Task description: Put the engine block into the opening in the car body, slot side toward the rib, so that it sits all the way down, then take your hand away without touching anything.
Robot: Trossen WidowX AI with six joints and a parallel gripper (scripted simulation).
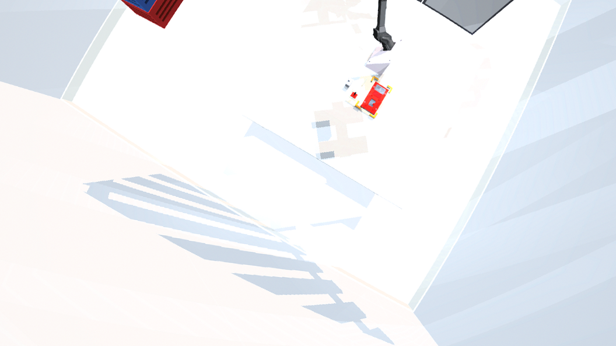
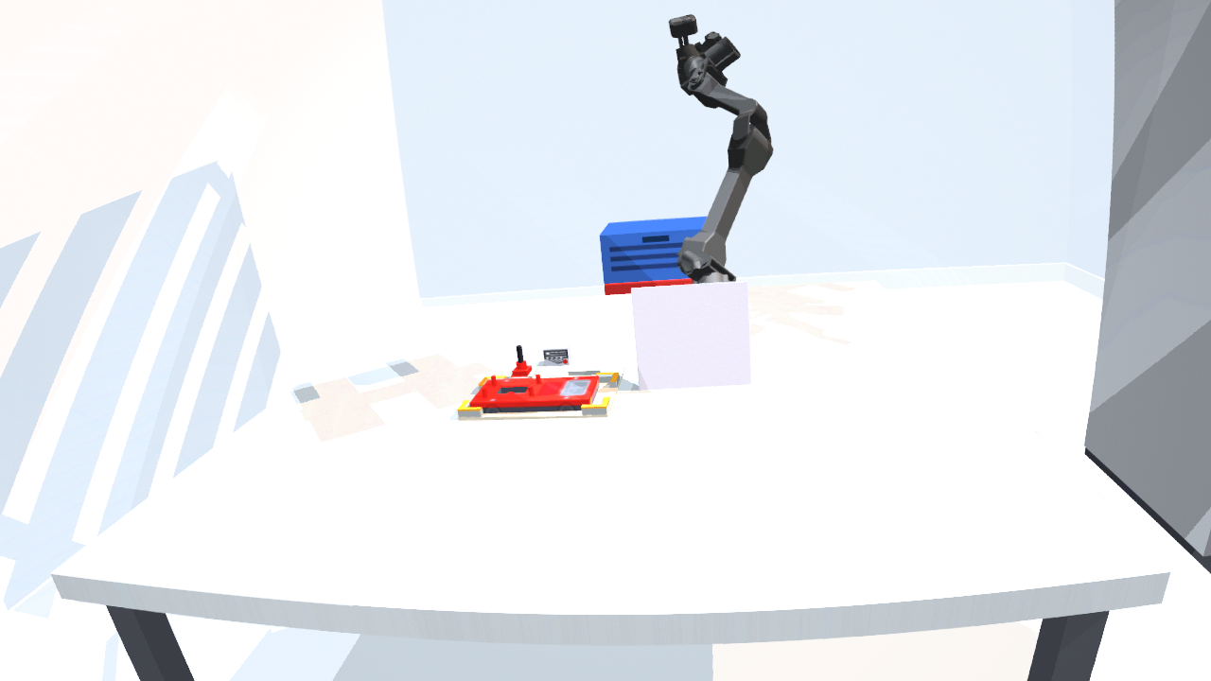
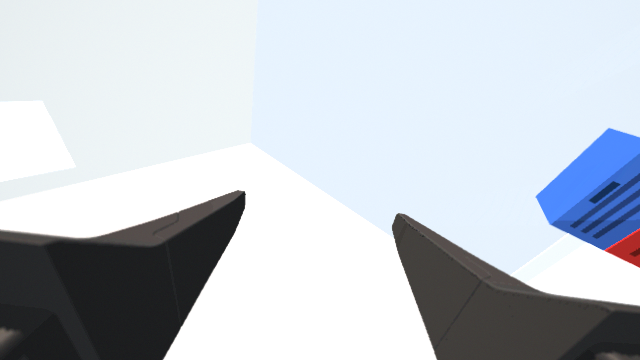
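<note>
The white engine block is 260 mm ahead of my gripper tip, 510 mm to the left of it and 630 mm below it.
</note>
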